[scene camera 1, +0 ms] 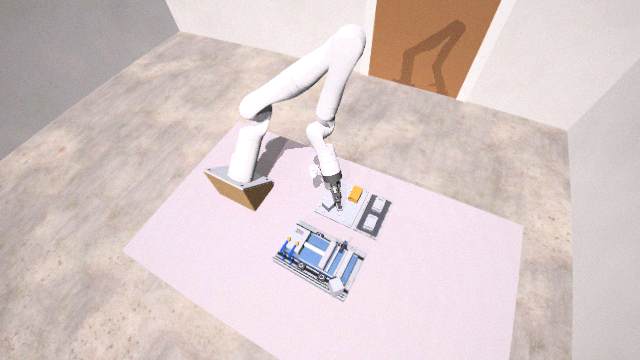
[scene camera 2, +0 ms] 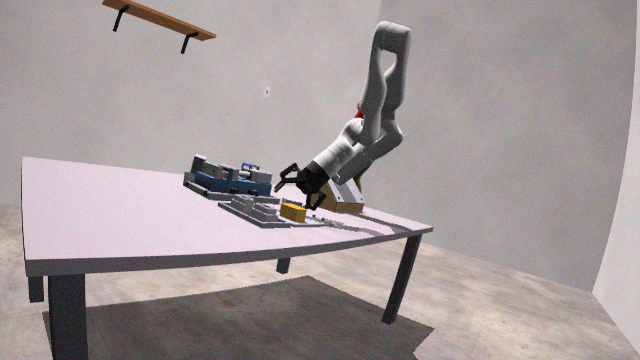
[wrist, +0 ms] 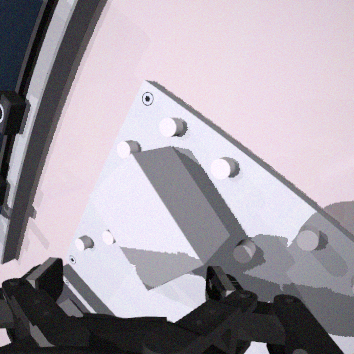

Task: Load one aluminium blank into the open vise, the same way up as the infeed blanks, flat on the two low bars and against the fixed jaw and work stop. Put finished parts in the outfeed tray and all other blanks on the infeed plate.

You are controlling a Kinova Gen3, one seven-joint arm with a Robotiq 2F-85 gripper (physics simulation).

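Frame: origin at the arm's base, x left, y back, z up, level; metres.
Where they show: gripper, fingertip midpoint: (scene camera 1: pixel 340 203) (wrist: pixel 133 278); arm's base, origin of the base link: (scene camera 1: pixel 241 178).
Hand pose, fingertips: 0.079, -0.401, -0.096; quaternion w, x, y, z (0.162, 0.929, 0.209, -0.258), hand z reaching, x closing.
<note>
Things, the pixels of their top centre, and the offset from my fingertips, as dx, dy, dz.
- infeed plate, middle of its top: (wrist: pixel 192 283) (scene camera 2: pixel 290 214) (scene camera 1: pixel 341 200) +0.027, +0.002, -0.026
- grey aluminium blank, middle of its top: (wrist: pixel 138 227) (scene camera 2: pixel 292 199) (scene camera 1: pixel 330 200) -0.006, +0.041, +0.010
- orange block, middle of its top: (scene camera 2: pixel 294 206) (scene camera 1: pixel 355 192) +0.067, -0.047, +0.010
- blue vise, middle of its top: (scene camera 2: pixel 236 166) (scene camera 1: pixel 318 250) -0.236, +0.000, +0.065
- tilted grey box, middle of its top: (scene camera 2: pixel 200 154) (scene camera 1: pixel 335 285) -0.325, -0.098, +0.080
My gripper (scene camera 1: pixel 339 205) (scene camera 2: pixel 294 198) (wrist: pixel 133 278) is open and empty, pitched over the infeed plate (scene camera 1: pixel 345 219) (wrist: pixel 270 200). A grey aluminium blank (scene camera 1: pixel 328 205) (wrist: pixel 187 205) rests among the plate's white pegs. In the wrist view it lies beyond the fingertips, its near corner close to the right finger. Whether a finger touches it I cannot tell. An orange block (scene camera 1: pixel 355 193) (scene camera 2: pixel 293 212) stands at the plate's far side. The blue vise (scene camera 1: pixel 315 242) (scene camera 2: pixel 215 185) is open, with no blank visible between its jaws. Its low bars are too small to tell.
The dark outfeed tray (scene camera 1: pixel 381 217) holds two light grey parts (scene camera 1: pixel 370 222) (scene camera 2: pixel 265 212) and adjoins the infeed plate. Blue handles with yellow knobs rise at one end of the vise, and a tilted grey box (scene camera 1: pixel 336 286) at the other. The vise's base edge (wrist: pixel 65 100) runs beside the plate.
</note>
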